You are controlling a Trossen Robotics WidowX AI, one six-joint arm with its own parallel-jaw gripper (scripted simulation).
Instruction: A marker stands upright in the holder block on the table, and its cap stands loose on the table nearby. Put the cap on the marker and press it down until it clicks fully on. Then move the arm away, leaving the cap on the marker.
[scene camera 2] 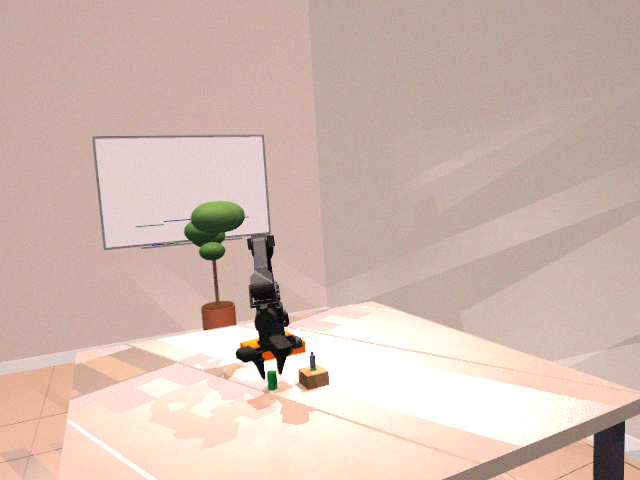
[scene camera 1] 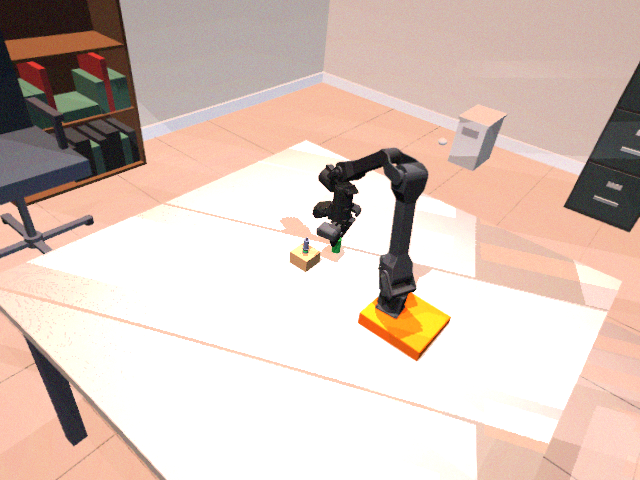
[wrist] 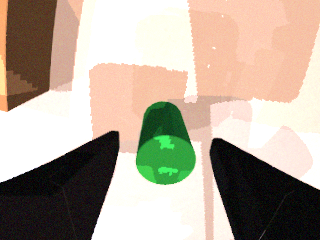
Labels:
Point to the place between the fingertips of my gripper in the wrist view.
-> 165, 142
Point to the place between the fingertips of my gripper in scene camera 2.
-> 272, 377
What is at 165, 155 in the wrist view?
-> A green cap.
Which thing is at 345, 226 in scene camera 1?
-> My gripper.

